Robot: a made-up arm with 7 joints. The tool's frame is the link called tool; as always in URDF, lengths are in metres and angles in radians. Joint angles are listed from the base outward.
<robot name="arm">
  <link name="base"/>
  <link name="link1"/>
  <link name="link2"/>
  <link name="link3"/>
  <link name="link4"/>
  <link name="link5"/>
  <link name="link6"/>
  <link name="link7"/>
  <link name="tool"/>
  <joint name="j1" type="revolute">
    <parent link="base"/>
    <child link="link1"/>
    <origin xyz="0 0 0.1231" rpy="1.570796 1.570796 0"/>
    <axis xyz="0 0 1"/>
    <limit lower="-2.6" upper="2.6"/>
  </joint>
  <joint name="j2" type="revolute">
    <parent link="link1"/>
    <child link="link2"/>
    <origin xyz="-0.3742 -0.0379 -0.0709" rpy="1.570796 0 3.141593"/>
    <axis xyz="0 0 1"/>
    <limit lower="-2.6" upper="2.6"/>
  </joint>
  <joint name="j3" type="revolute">
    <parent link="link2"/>
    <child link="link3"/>
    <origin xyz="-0.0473 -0.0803 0.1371" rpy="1.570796 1.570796 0"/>
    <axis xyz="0 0 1"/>
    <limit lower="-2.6" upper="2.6"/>
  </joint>
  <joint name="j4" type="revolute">
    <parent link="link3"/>
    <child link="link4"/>
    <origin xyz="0.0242 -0.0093 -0.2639" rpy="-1.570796 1.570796 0"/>
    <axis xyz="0 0 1"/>
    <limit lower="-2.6" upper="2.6"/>
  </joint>
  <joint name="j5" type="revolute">
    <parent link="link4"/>
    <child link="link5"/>
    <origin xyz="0.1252 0.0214 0.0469" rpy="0 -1.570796 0"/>
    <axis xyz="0 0 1"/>
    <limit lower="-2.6" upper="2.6"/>
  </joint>
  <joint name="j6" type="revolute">
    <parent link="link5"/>
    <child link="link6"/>
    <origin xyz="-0.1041 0.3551 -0.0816" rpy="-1.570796 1.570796 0"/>
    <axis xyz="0 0 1"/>
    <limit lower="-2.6" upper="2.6"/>
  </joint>
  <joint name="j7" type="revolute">
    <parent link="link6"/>
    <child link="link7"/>
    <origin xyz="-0.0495 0.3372 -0.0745" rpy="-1.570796 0 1.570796"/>
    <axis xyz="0 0 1"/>
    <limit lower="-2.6" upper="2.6"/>
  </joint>
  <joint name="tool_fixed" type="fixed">
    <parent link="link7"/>
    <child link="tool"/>
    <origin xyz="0.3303 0.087 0.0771" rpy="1.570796 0 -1.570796"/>
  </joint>
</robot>
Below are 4 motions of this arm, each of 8 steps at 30 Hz.
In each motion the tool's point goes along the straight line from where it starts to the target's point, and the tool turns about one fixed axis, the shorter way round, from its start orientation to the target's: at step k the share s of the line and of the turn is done. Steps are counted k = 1, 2, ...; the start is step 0. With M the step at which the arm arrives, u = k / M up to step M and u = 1 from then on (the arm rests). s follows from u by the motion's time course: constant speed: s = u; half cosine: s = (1 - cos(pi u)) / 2; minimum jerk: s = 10 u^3 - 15 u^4 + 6 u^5.
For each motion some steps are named. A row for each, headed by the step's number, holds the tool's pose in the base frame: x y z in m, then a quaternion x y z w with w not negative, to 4 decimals.
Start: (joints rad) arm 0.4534 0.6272 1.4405 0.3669 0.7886 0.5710 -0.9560
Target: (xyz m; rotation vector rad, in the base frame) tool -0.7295 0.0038 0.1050 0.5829 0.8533 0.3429
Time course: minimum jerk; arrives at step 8
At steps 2, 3, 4, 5, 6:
2: -0.7082 0.0937 0.1775 0.3269 0.4528 0.1233 0.8203
3: -0.7123 0.0765 0.1636 0.3176 0.4441 0.1310 0.8275
4: -0.7176 0.0539 0.1454 0.3052 0.4325 0.1410 0.8366
5: -0.7230 0.0314 0.1273 0.2927 0.4206 0.1510 0.8453
6: -0.7270 0.0142 0.1134 0.2831 0.4115 0.1586 0.8517

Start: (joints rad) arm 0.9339 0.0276 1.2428 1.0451 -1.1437 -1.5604 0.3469
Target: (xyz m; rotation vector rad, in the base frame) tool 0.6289 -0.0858 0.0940 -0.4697 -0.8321 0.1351
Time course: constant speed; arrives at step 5
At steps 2, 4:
2: 0.6090 -0.1945 0.1323 -0.2761 -0.3830 0.0074 0.8815
4: 0.6223 -0.1220 0.1068 -0.2428 -0.3947 0.0458 0.8850

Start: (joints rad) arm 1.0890 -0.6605 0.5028 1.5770 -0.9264 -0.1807 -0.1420
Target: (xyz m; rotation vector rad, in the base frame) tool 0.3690 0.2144 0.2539 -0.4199 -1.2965 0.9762
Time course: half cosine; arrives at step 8
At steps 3, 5, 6, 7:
3: 0.3273 0.3052 0.1564 -0.1452 -0.5153 0.5220 0.6640
5: 0.3504 0.2550 0.2104 -0.1682 -0.5492 0.4735 0.6678
6: 0.3602 0.2336 0.2332 -0.1777 -0.5629 0.4523 0.6685
7: 0.3667 0.2194 0.2485 -0.1840 -0.5719 0.4380 0.6688

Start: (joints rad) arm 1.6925 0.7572 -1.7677 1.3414 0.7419 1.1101 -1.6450
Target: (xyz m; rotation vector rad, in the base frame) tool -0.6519 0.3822 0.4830 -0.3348 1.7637 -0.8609
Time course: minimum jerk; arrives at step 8
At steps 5, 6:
5: -0.6182 0.3568 0.5382 -0.1554 0.7735 -0.3363 0.5142
6: -0.6392 0.3726 0.5038 -0.1465 0.7549 -0.3529 0.5330

